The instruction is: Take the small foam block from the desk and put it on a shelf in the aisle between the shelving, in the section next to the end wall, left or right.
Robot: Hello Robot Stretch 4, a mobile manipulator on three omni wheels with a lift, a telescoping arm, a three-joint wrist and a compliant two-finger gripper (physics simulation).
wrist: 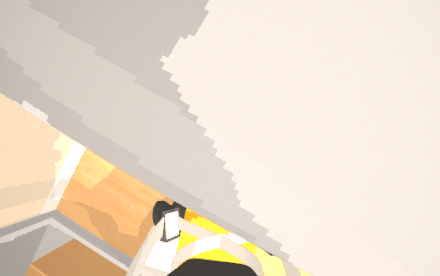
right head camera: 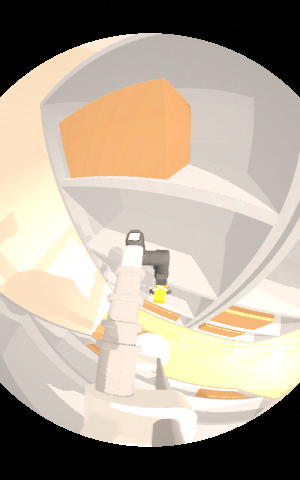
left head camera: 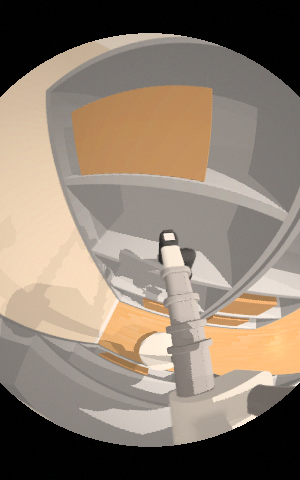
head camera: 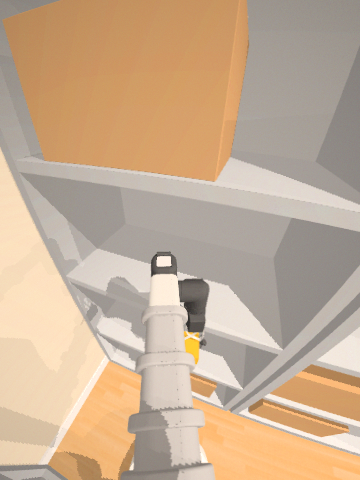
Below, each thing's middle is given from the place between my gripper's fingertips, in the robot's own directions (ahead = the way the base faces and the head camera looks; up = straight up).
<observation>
My gripper is now 10 mm past the small yellow foam block (wrist: 190,216) and 20 mm below it.
</observation>
